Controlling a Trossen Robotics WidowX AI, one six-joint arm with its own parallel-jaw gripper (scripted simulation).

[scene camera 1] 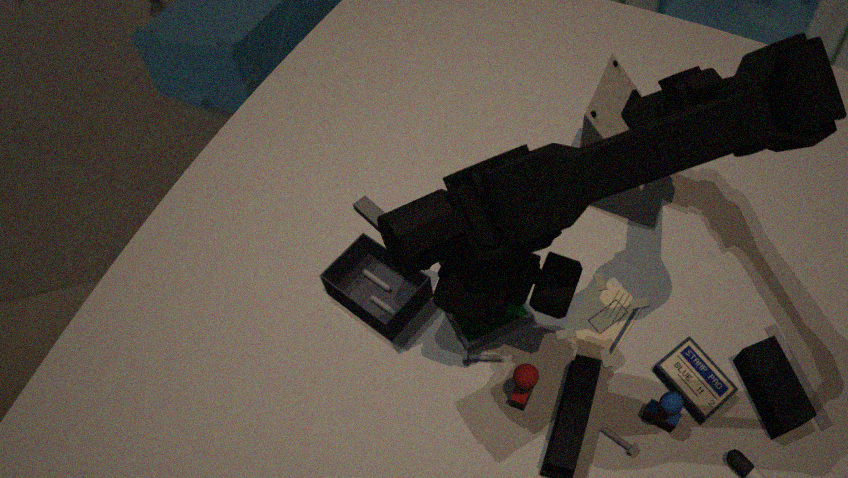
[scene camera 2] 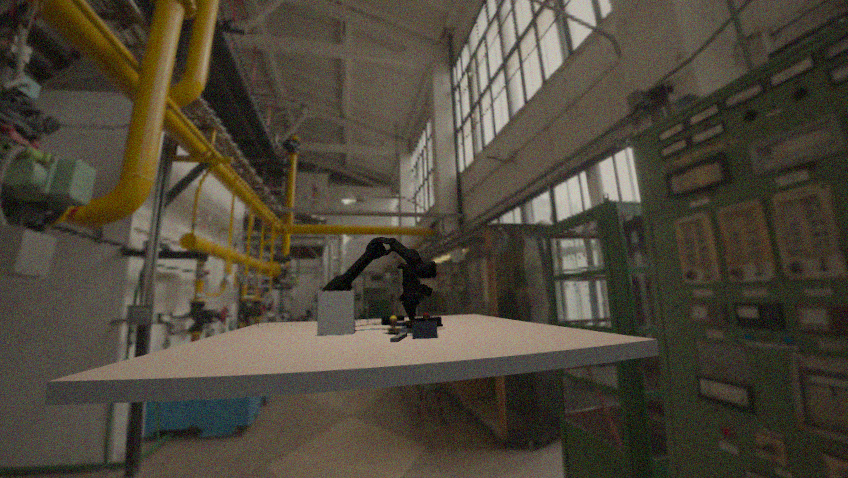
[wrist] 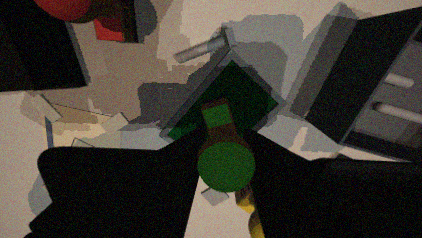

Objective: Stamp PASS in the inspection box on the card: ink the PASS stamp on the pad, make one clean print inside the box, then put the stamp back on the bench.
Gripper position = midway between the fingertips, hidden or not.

Observation:
In view: my gripper (scene camera 1: 487,300), a green-knobbed stamp (wrist: 225,162) and a red-knobbed stamp (scene camera 1: 525,376).
My gripper shows as well in scene camera 2 (scene camera 2: 411,320) and in the wrist view (wrist: 224,134).

